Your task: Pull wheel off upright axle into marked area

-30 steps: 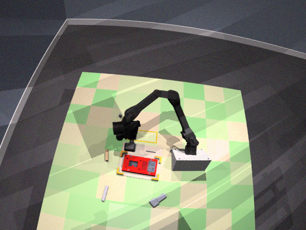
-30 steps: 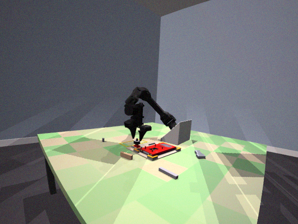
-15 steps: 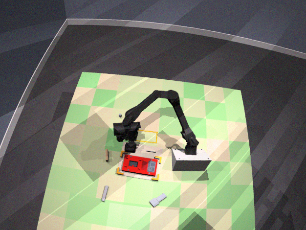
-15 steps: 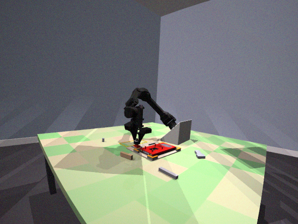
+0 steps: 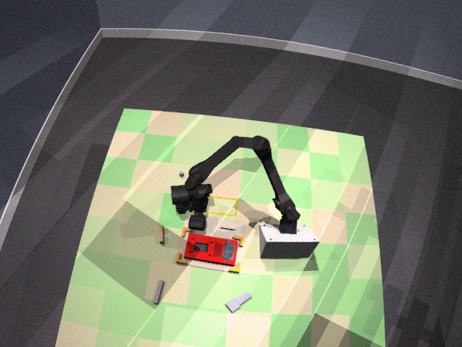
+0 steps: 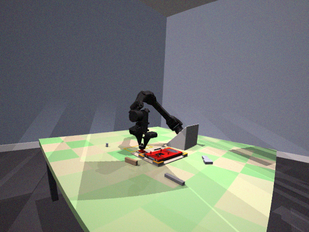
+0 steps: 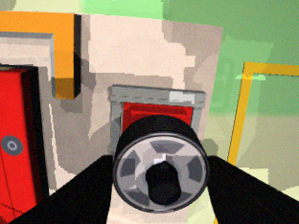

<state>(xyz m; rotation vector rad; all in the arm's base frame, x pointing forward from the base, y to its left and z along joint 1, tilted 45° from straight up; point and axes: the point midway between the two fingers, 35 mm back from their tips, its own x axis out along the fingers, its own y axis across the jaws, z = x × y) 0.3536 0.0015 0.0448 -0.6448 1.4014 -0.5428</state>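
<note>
Right now my gripper tip is right at the wheel. From my gripper tip the other things lie so: tan block 14 cm ahead, 9 cm to the left, 3 cm below; then grey bar 33 cm to the left, 11 cm ahead, 3 cm below; then grey stepped piece 32 cm to the left, 19 cm behind, 3 cm below.
</note>
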